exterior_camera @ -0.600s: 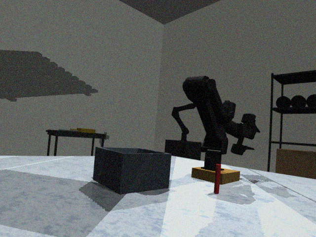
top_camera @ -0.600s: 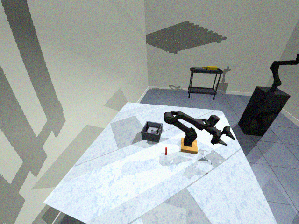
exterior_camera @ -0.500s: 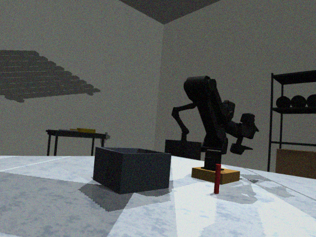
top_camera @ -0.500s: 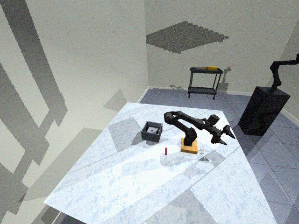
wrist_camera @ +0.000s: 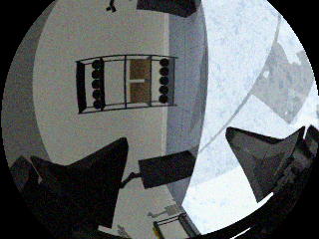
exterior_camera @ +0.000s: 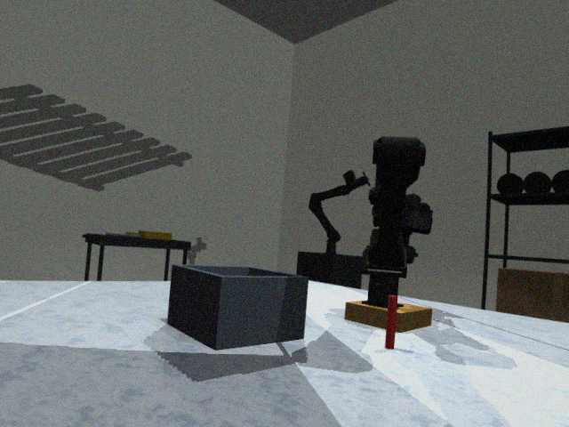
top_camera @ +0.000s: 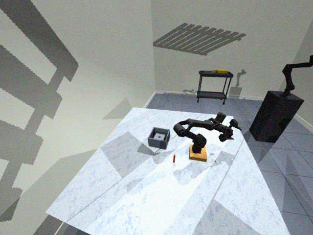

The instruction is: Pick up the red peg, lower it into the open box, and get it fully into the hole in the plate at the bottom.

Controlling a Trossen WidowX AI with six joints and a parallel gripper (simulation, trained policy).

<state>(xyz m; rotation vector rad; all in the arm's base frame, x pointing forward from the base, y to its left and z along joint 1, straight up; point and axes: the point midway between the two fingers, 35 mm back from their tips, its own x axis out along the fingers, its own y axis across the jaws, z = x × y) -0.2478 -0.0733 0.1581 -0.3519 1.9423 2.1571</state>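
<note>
Right now my gripper tip is 45 cm short of the red peg, 20 cm to the right of it and 14 cm above it. The rest, counted from my gripper tip: pale plate: 61 cm ahead, 1 cm to the left, 14 cm below; then dark box: 61 cm ahead, 1 cm to the left, 15 cm below.
</note>
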